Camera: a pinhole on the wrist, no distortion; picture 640 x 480 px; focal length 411.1 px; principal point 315.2 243.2 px. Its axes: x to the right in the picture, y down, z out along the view. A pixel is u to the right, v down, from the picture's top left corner.
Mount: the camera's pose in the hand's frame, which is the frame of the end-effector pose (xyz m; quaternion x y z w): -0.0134 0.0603 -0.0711 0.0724 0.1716 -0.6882 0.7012
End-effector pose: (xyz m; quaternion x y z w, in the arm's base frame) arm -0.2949 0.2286 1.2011 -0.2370 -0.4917 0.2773 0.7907
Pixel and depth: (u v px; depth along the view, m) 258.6 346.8 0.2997
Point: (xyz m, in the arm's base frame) -0.4499 0.3208 1.3531
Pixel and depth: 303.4 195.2 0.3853
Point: -0.5538 0.2116 1.3587
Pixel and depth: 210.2 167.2 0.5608
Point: -0.7750 0.2577 1.3845
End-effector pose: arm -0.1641 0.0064 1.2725 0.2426 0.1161 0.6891 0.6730
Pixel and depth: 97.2 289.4 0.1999
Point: -0.1720 0.0125 1.4512
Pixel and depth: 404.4 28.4 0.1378
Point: -0.1227 -0.0662 1.3008
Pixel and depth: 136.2 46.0 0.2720
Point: -0.1135 -0.1404 1.4954
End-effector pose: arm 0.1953 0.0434 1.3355 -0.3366 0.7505 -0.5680 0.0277
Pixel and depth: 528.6 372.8 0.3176
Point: 0.2547 -0.1806 1.4972
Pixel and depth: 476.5 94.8 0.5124
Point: 0.5924 -0.2310 1.4345
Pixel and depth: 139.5 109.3 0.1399
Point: 0.2293 0.0013 1.2335
